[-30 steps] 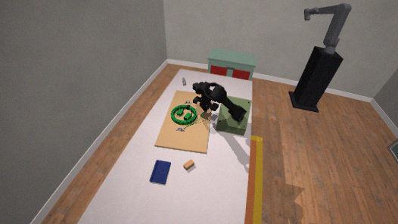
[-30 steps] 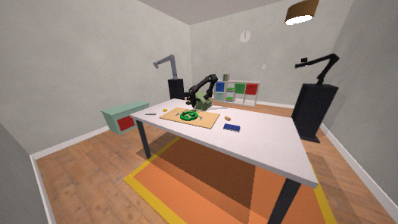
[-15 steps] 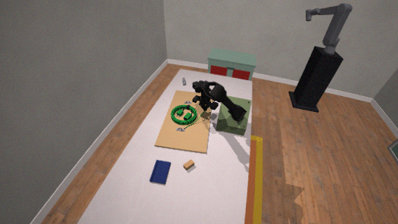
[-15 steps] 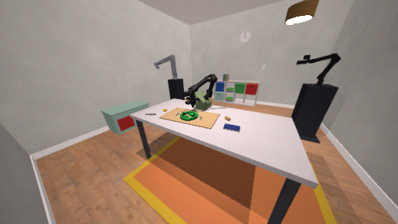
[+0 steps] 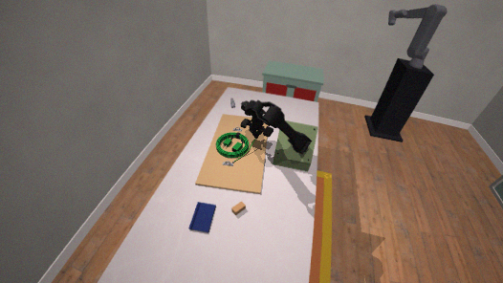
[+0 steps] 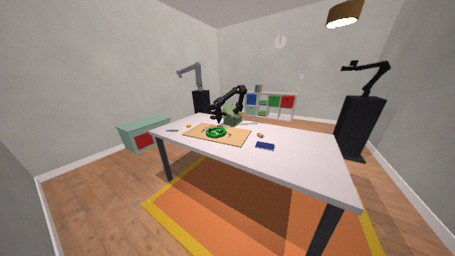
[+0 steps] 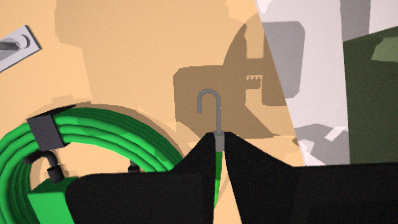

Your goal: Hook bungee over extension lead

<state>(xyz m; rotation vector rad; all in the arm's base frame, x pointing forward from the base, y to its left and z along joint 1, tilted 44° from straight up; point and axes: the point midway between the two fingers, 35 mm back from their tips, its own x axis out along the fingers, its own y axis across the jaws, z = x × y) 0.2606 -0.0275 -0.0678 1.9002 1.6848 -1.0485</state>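
The green extension lead lies 130 mm ahead of my hand, 50 mm to the left of it and 70 mm below it. Also, from my hand: yellow disc: 110 mm ahead, 350 mm to the right, 90 mm below; tan block: 10 mm behind, 450 mm to the left, 80 mm below.
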